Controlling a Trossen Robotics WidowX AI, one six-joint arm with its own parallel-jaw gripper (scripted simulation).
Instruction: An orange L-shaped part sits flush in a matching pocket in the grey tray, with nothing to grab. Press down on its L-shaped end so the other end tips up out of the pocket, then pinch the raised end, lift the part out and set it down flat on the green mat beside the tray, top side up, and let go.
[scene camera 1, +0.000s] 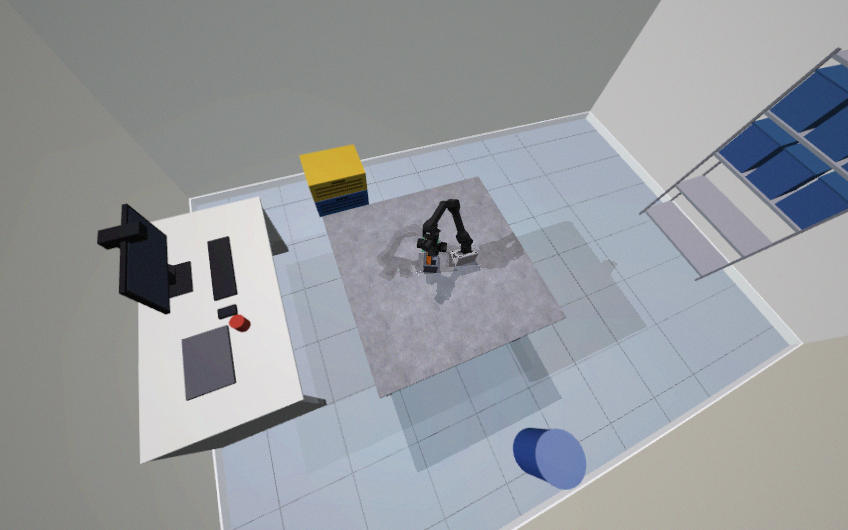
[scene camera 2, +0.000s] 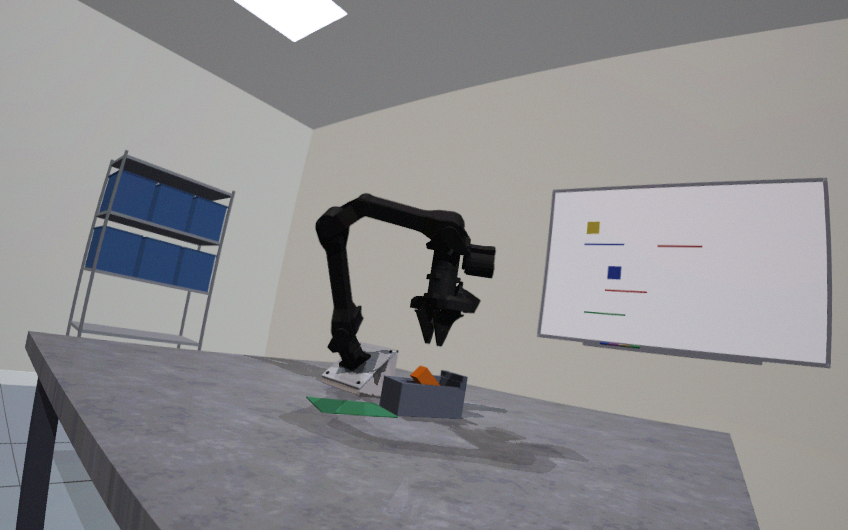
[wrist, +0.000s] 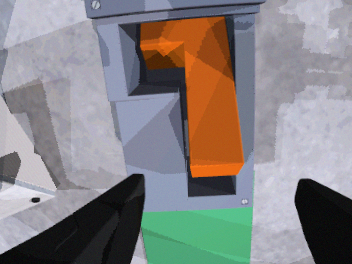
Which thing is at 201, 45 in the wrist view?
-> An orange L-shaped part.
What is my gripper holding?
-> Nothing.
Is my gripper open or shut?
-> Open.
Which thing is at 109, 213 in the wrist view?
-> My gripper.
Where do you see my gripper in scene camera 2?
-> At 433, 344
